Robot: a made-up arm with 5 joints.
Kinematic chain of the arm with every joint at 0, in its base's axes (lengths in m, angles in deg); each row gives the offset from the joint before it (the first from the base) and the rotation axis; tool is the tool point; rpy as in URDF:
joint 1: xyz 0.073 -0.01 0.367 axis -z
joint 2: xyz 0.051 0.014 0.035 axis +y
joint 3: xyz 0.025 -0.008 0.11 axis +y
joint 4: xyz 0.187 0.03 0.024 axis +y
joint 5: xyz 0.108 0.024 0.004 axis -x
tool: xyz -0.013 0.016 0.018 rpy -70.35 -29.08 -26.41
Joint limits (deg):
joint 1: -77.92..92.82
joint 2: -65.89..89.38
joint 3: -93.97..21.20
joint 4: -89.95..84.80
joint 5: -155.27..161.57
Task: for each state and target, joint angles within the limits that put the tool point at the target. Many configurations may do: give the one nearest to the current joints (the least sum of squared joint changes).
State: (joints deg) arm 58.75 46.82 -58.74 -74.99 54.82
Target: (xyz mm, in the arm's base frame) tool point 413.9 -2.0 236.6
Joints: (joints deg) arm 12.93 89.38 -16.81 -89.10 51.41
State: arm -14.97 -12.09 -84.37 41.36 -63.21
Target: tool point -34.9 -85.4 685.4
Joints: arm -51.90 -45.75 -93.97 84.80 -105.44
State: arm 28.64 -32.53 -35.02 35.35 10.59
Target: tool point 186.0 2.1 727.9
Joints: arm 38.32 -51.89 -25.02 56.00 12.67
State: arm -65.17 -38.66 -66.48 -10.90 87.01
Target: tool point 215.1 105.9 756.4
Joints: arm -14.56 -23.84 -36.94 6.89 95.25
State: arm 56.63 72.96 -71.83 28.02 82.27
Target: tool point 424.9 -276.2 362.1
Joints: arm 47.61 76.59 -71.75 20.99 80.39
